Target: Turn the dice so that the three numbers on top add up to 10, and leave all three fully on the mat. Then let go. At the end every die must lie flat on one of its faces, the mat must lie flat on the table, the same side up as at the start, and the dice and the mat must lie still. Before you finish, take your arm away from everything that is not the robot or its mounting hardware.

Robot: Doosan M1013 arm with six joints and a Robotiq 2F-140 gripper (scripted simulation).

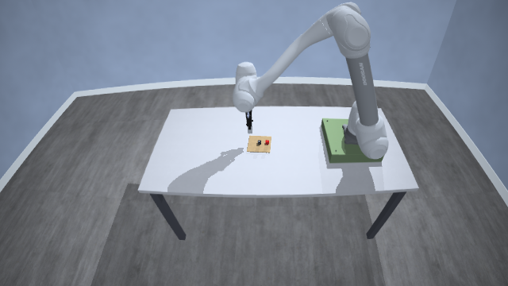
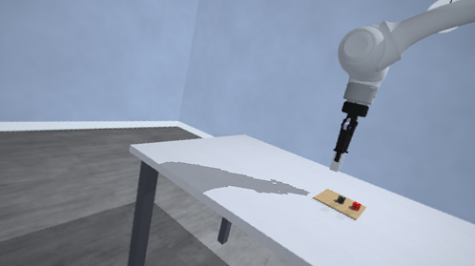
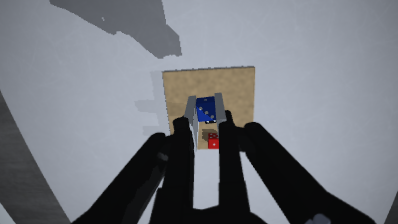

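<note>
Right now my hand is 120 mm above the black die, 50 mm past it and 10 mm to the left of it. Also, from my hand: blue die 20 mm below; tan mat 130 mm below, 50 mm behind, 10 mm to the right; red die 120 mm below, 100 mm behind, 10 mm to the right.
</note>
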